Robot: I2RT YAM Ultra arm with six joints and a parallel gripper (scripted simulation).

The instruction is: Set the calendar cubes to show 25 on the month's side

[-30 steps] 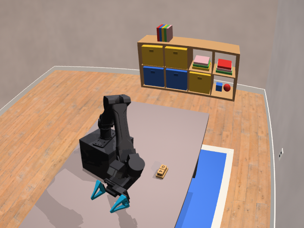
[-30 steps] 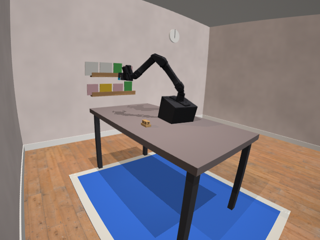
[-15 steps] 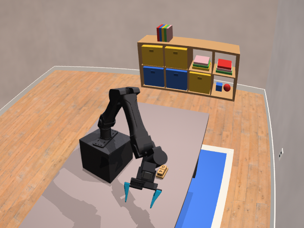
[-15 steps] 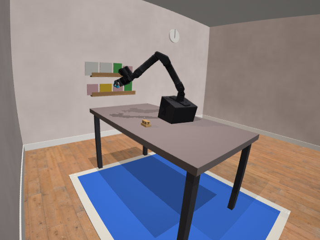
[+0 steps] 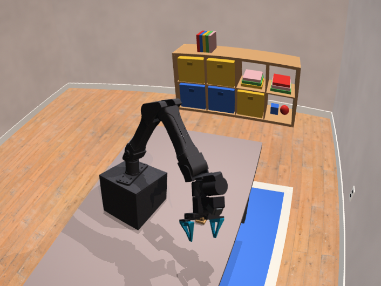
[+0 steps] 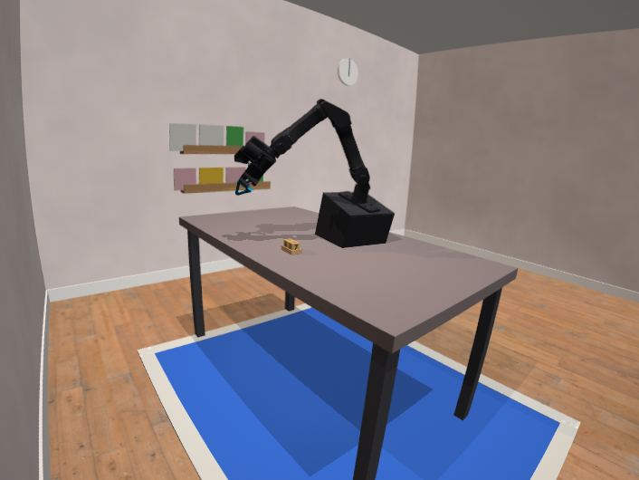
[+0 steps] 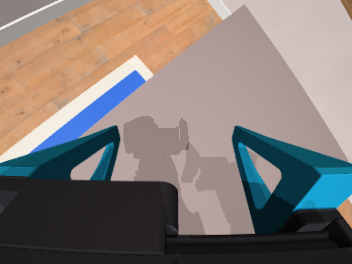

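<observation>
Now: hand 270 mm to the right of the wooden digit cube, 200 mm above it and 80 mm past it. From my hand the other things lie so: tray: 250 mm to the left, 210 mm below, 80 mm behind.
</observation>
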